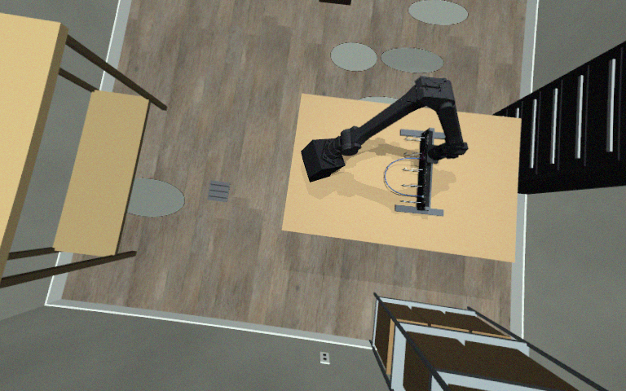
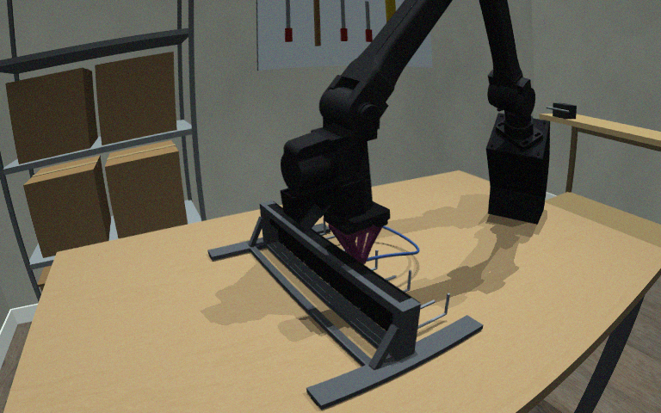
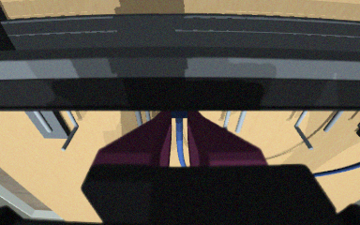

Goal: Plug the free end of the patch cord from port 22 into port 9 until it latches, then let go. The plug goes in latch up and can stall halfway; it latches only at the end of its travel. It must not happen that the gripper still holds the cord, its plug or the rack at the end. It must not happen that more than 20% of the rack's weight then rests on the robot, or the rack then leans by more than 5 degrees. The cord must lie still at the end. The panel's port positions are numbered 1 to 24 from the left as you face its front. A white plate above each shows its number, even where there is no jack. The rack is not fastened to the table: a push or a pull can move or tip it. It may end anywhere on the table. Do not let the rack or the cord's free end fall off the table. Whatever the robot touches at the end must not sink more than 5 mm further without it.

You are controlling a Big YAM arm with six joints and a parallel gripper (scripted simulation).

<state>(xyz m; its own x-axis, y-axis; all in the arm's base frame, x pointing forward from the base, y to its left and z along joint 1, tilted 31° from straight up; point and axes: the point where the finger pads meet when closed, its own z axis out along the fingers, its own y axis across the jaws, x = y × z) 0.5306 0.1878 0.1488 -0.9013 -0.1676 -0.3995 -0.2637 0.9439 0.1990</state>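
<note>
The grey plug lies 20 mm ahead of my hand and 10 mm to the left of it.
</note>
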